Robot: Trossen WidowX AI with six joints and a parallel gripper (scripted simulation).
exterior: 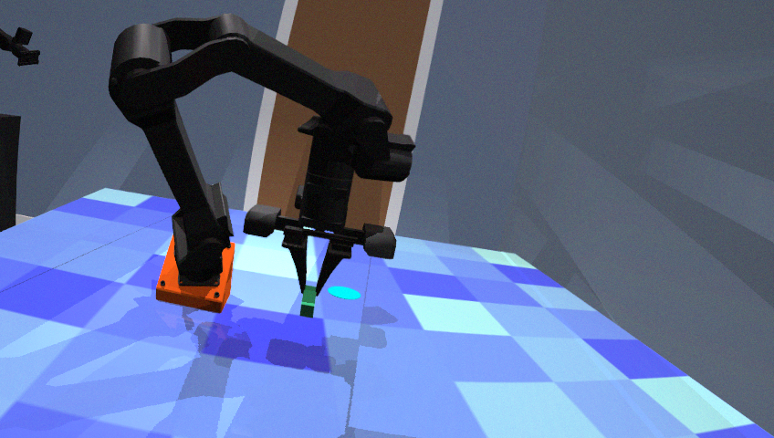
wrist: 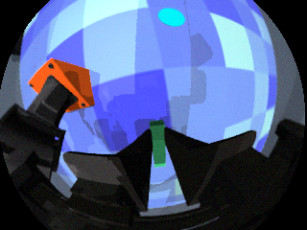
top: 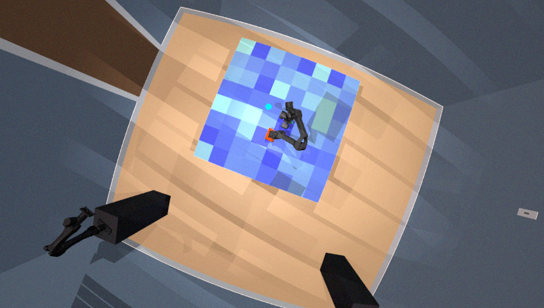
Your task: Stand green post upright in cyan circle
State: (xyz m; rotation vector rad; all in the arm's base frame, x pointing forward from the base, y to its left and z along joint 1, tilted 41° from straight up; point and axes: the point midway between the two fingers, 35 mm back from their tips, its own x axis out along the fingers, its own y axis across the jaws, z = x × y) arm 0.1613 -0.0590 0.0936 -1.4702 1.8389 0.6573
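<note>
Right now the cyan circle is 100 mm ahead of my gripper tip, 200 mm to the left of it and 70 mm below it. Round my gripper tip: green post 20 mm to the right.
</note>
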